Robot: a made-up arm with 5 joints.
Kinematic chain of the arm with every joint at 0, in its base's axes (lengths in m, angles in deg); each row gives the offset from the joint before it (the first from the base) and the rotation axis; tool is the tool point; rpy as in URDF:
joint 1: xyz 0.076 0 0.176 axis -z
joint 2: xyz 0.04 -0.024 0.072 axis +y
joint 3: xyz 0.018 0 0.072 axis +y
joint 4: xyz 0.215 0 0.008 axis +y
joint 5: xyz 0.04 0.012 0 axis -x
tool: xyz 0 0 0 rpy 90 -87.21 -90
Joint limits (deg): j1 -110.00..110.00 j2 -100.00..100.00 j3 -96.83..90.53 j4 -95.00..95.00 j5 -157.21..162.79
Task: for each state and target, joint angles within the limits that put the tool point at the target. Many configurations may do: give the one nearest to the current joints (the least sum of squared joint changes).
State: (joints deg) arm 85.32 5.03 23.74 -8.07 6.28
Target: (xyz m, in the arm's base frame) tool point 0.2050 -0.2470 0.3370
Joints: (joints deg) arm 59.96 -26.42 26.03 -9.77 6.28
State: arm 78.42 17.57 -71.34 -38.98 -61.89
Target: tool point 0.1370 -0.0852 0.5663
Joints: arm 47.82 3.59 -77.56 -30.58 -61.89
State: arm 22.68 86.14 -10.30 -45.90 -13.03
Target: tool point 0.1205 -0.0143 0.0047
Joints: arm 2.94 85.84 30.54 -57.05 -13.03
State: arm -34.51 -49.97 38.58 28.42 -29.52
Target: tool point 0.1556 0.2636 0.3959
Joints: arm -75.69 -19.96 2.60 14.07 -29.52
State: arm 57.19 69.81 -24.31 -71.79 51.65
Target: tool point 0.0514 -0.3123 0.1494
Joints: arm 92.31 65.04 -23.92 -75.69 51.65
